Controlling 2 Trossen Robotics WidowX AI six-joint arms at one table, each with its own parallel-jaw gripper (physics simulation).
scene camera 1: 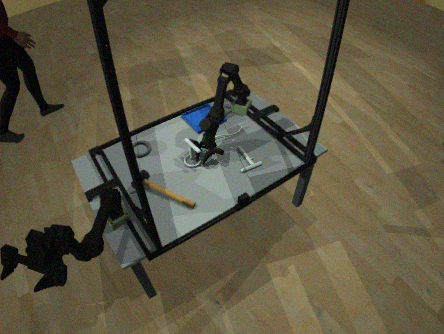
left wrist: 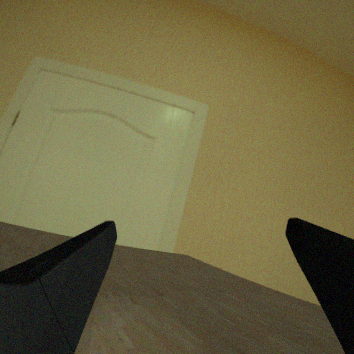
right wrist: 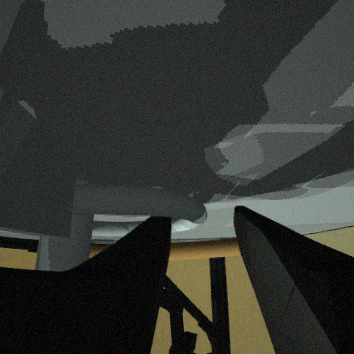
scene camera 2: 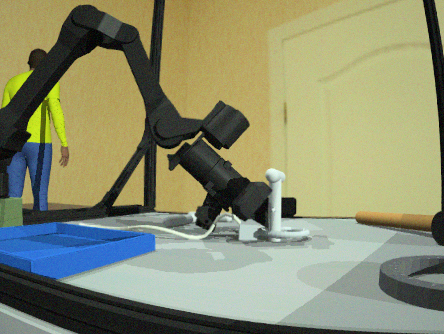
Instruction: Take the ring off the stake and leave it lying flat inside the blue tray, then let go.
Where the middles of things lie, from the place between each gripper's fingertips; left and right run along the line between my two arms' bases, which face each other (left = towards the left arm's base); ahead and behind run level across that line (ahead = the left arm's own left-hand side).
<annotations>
My right hand is 4 cm short of the pale ring (scene camera 2: 246, 231). Also, from my right hand: wooden-handled hammer (right wrist: 216, 247) (3 cm ahead, 26 cm to the left, 2 cm above); blue tray (scene camera 2: 55, 250) (22 cm ahead, 30 cm to the right).
I see the wooden-handled hammer 260 mm ahead of my left hand, 680 mm to the right of it and 500 mm below it. From my left hand the other things lie so: pale ring (270 mm ahead, 940 mm to the right, 510 mm below); then blue tray (450 mm ahead, 1230 mm to the right, 520 mm below).
</annotations>
